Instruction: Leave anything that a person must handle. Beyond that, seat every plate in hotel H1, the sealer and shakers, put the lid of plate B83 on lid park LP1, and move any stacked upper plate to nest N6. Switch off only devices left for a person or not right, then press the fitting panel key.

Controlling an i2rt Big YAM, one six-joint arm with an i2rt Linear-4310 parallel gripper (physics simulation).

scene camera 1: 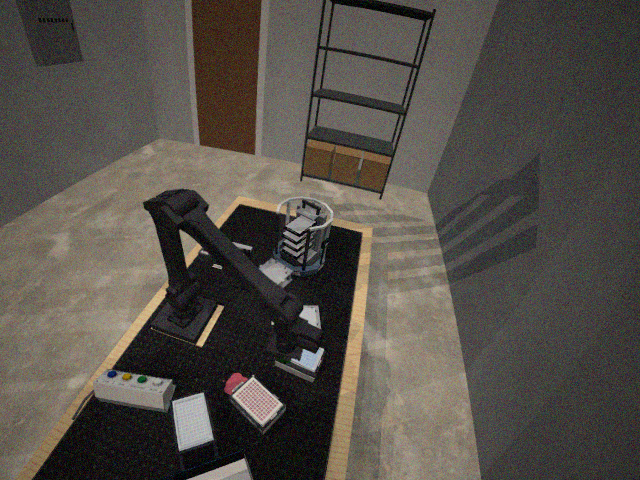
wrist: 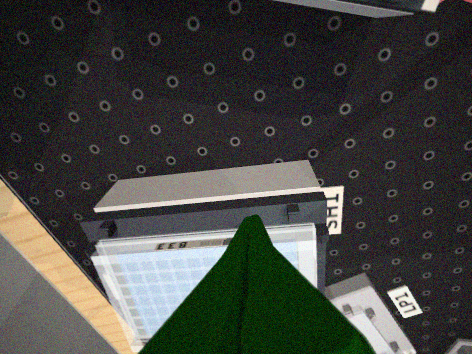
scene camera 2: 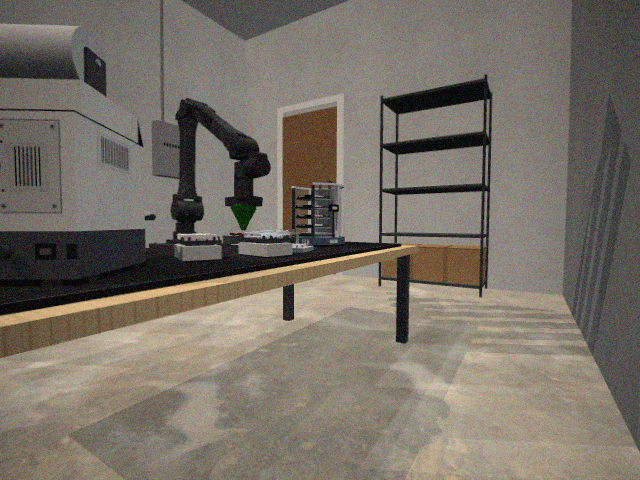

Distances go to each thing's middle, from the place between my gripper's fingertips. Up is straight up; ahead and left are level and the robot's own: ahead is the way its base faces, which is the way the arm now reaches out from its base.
Now: the grey device labelled SH1 point(scene camera 2: 267, 248) 20 mm ahead of my hand, 50 mm to the left of it and 50 mm below it. Round my hand: button box point(scene camera 1: 117, 387) (380 mm behind, 330 mm to the right, 40 mm below); then lid park LP1 point(wrist: 358, 290) (50 mm behind, 220 mm to the left, 70 mm below); then white plate point(scene camera 1: 193, 428) (130 mm behind, 280 mm to the right, 50 mm above).
